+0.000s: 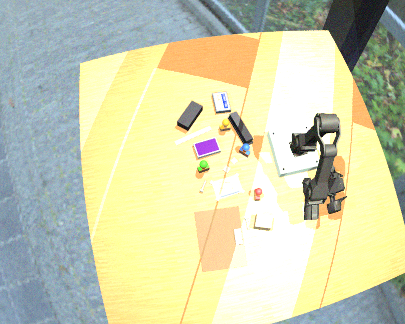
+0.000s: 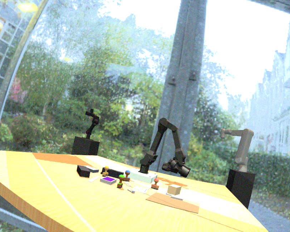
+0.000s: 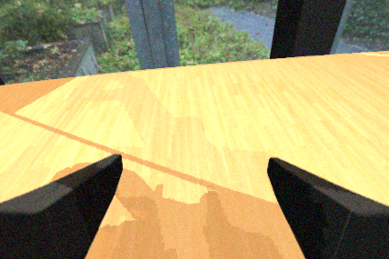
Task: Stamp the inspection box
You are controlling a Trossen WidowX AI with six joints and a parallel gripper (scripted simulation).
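Now: gripper tip 35 cm short of the tan box, 1 cm to the right of it and 5 cm above it. Also, from my gripper tip: white card (43 cm ahead, 16 cm to the right, 8 cm below); then red-knobbed stamp (34 cm ahead, 10 cm to the right, 6 cm below); then blue-knobbed stamp (33 cm ahead, 27 cm to the right, 6 cm below).
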